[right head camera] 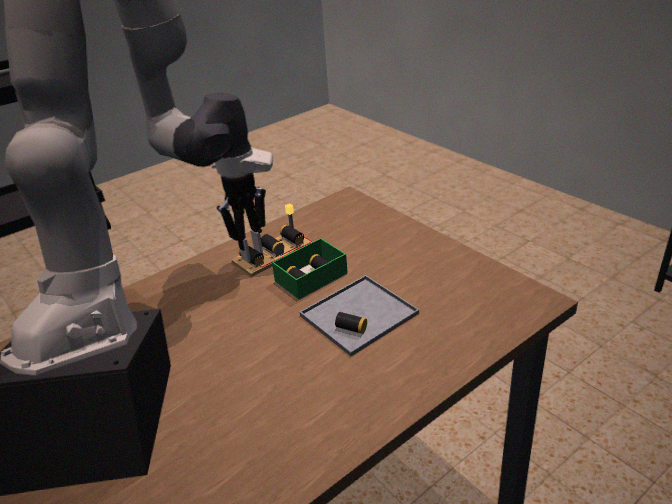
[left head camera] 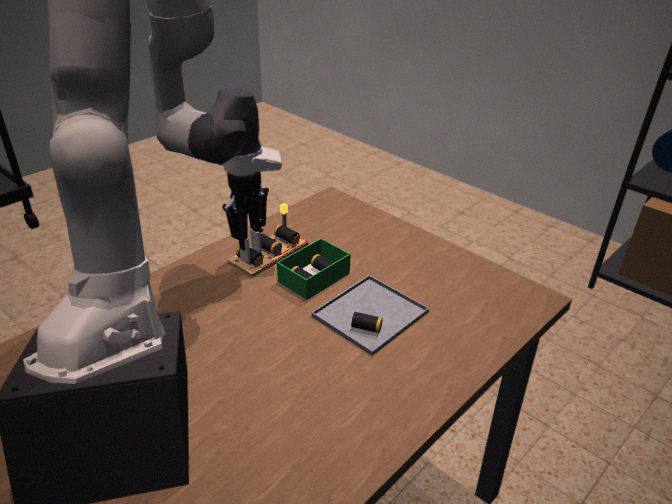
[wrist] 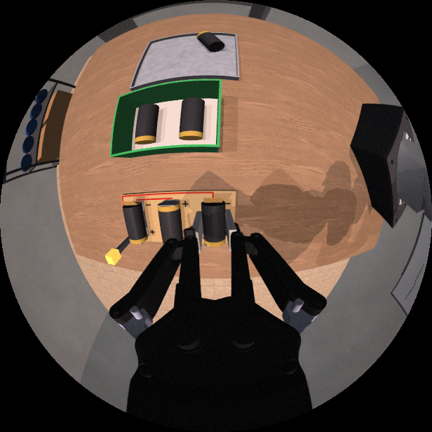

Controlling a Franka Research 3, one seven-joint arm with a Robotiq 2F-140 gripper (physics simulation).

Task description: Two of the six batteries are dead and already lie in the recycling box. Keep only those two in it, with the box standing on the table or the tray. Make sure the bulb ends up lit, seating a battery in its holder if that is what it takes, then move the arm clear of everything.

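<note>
The bulb (left head camera: pixel 283 208) (right head camera: pixel 289 208) (wrist: pixel 113 256) is lit yellow at the end of the holder board (left head camera: pixel 252 270) (right head camera: pixel 252 270) (wrist: pixel 195 196). My gripper (left head camera: pixel 250 250) (right head camera: pixel 251 249) (wrist: pixel 213 218) is shut on the end battery (wrist: pixel 213 222), which lies in its holder on the board. A middle battery (right head camera: pixel 272 244) (wrist: pixel 170 223) and a battery by the bulb (left head camera: pixel 287 234) (right head camera: pixel 292 234) (wrist: pixel 134 223) lie in the other holders. The green recycling box (left head camera: pixel 307 286) (right head camera: pixel 299 284) (wrist: pixel 219 115) stands on the table with two batteries, one left (wrist: pixel 147 122) and one right (wrist: pixel 192 118) in the wrist view.
A grey tray (left head camera: pixel 374 295) (right head camera: pixel 363 295) (wrist: pixel 172 60) lies beyond the box, with a loose battery (left head camera: pixel 366 322) (right head camera: pixel 350 322) (wrist: pixel 211 41) on it. The box stands between the board and the tray on the wooden table (left head camera: pixel 303 379) (right head camera: pixel 271 379) (wrist: pixel 300 110).
</note>
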